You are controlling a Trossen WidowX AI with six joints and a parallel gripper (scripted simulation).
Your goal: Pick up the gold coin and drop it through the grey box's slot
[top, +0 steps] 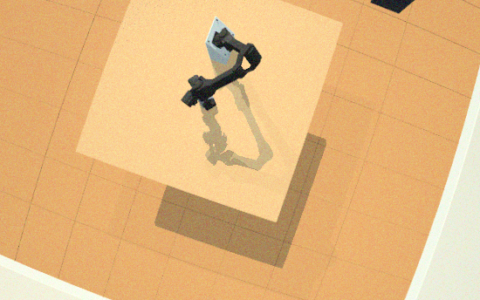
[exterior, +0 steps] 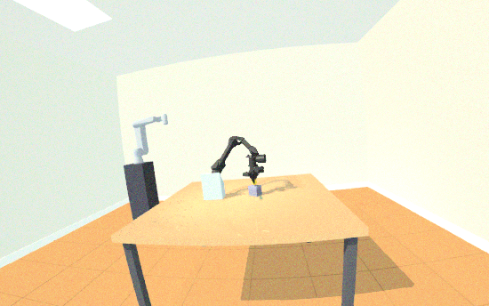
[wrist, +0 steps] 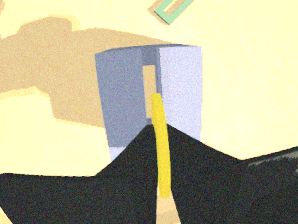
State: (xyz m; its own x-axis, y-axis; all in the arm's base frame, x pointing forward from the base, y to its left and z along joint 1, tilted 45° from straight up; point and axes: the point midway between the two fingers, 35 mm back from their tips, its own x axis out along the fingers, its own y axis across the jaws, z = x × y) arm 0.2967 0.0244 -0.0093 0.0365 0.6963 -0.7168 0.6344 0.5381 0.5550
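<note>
Now: the gold coin 10 mm above my gripper tip.
</note>
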